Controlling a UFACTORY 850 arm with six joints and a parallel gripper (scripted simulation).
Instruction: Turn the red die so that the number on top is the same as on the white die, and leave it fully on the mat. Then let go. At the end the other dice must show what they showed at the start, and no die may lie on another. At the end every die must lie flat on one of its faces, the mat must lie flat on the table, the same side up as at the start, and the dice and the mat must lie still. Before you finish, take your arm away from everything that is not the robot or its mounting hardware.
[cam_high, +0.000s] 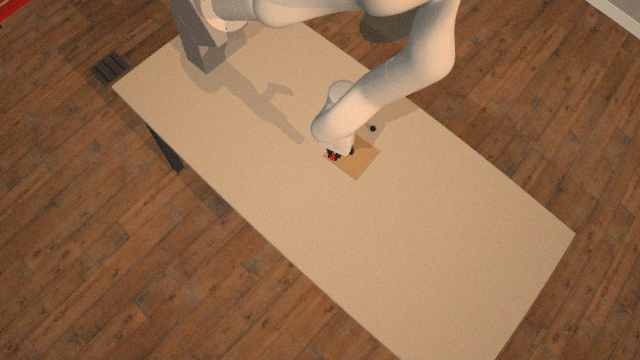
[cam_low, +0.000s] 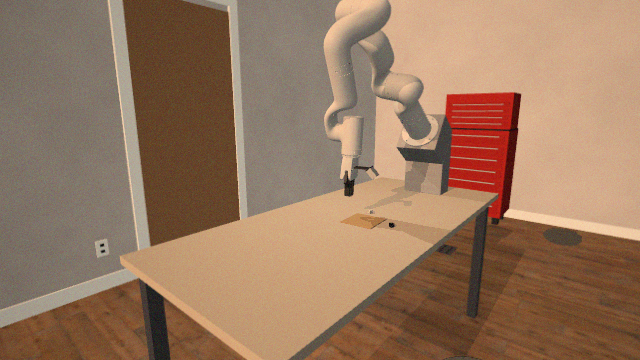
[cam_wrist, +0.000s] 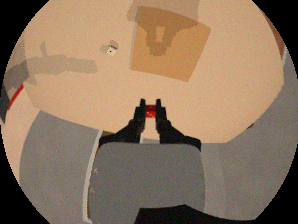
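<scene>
My gripper is now 110 mm above the mat, 80 mm to the right of it and 30 mm short of it. Also, from my hand: black die 200 mm to the left, 110 mm below, 50 mm ahead; then white die 110 mm below, 80 mm behind, 70 mm to the left; then red die 10 mm to the right, 10 mm below.
</scene>
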